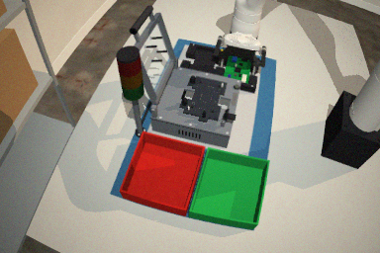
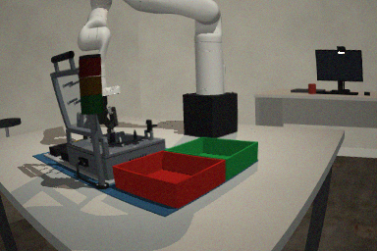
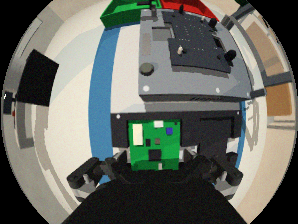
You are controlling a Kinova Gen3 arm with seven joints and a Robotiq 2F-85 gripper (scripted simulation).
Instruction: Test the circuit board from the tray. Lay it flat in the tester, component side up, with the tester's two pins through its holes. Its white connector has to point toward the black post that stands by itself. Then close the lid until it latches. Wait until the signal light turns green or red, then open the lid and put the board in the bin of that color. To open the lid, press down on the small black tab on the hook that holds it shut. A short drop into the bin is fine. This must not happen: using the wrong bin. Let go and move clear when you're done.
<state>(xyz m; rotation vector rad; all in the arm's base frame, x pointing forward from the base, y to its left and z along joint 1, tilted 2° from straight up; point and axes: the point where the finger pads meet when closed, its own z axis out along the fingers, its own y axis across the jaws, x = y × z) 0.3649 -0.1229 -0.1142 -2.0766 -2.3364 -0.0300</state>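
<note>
Right now my hand is right at the green circuit board. The rest, counted from my hand: tester lid 19 cm to the left, 16 cm ahead, 16 cm above; green bin 36 cm to the left, 9 cm behind, 1 cm below; red bin 38 cm to the left, 6 cm ahead, 1 cm below.
</note>
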